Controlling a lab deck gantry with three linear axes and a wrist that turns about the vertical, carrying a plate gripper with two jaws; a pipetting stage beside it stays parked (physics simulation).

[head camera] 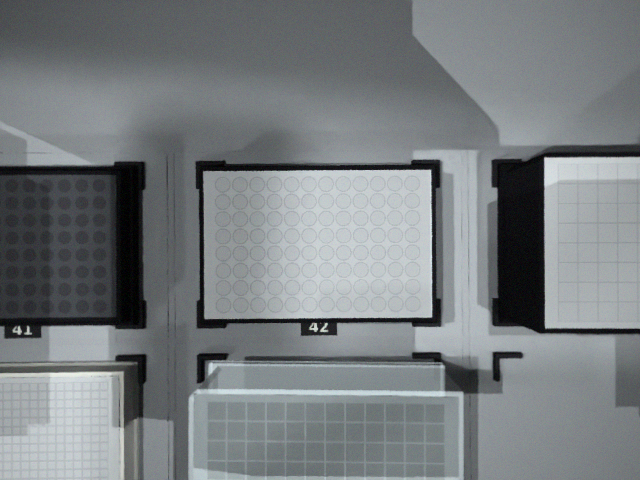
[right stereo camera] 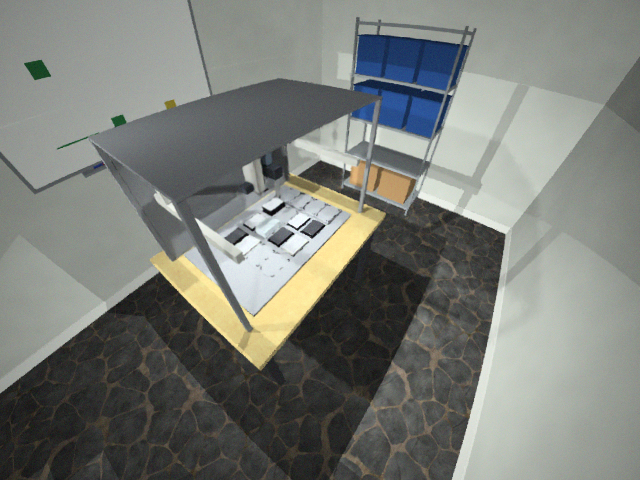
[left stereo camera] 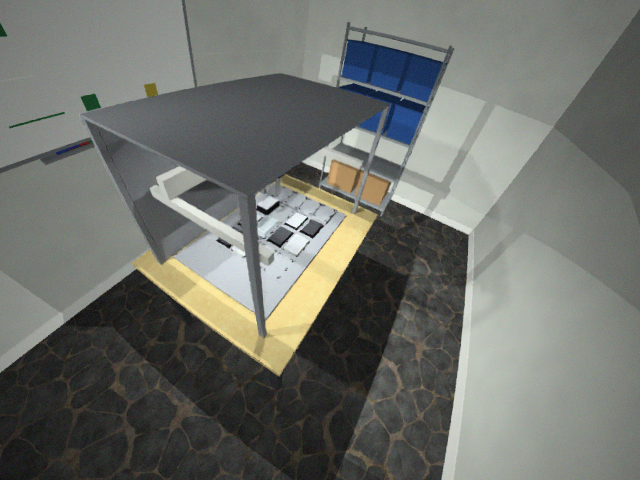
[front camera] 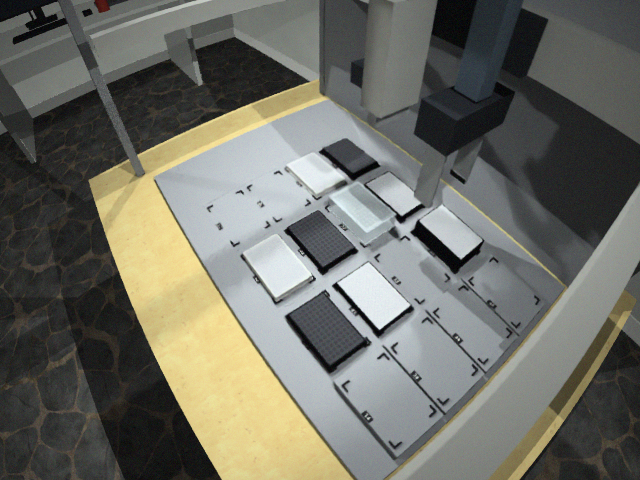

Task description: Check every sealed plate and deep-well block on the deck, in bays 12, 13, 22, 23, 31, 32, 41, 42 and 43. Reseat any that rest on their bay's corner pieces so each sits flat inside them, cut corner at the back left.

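Places are measured from the robot's base along level axes (x up, y ahead, z left), in centimetres.
Pixels of known places: gripper, fingertip midpoint: (right stereo camera: 271, 193) (left stereo camera: 270, 191) (front camera: 441, 189); robot's base at its link origin: (right stereo camera: 272, 276) (left stereo camera: 278, 277) (front camera: 208, 208).
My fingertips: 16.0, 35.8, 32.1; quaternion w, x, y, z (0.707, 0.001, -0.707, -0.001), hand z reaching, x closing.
Ahead of a thing's pixels: the offset from my fingertips to its top centre, as dx, dy, dz. "spot": to the spot under its first point.
My gripper (front camera: 442, 190) is open and empty, above and behind bay 42. The white sealed plate {-14.5, -13.1, +4.3} (front camera: 395, 192) (head camera: 317, 242) in bay 42 looks flat inside its four corner pieces. The clear block {-11.5, -12.7, -6.5} (front camera: 359, 206) (head camera: 325, 434) in bay 32 sits to the right and hides part of the back right corner piece. Bay 41 holds a dark plate {-14.5, -29.4, +4.3} (front camera: 348, 155) (head camera: 56, 242), bay 31 a white plate {-14.5, -29.4, -6.4} (front camera: 315, 173) (head camera: 56, 428), bay 43 a tall black block {-11.8, +3.4, +4.3} (front camera: 452, 232) (head camera: 594, 242) with a white seal. Cut corners are too small to tell.
Dark plates stand in bay 22 {spot: -14.5, -12.3, -17.6} (front camera: 320, 240) and bay 13 {spot: -14.4, +3.8, -28.4} (front camera: 326, 330), white ones in bay 12 {spot: -14.5, -12.1, -27.7} (front camera: 279, 266) and bay 23 {spot: -14.5, +3.8, -17.6} (front camera: 373, 297). The pale pipetting stage (front camera: 395, 56) hangs left of my gripper in the front view. Enclosure posts {spot: +31.1, -62.9, -43.1} (left stereo camera: 252, 268) (right stereo camera: 214, 263) frame the deck.
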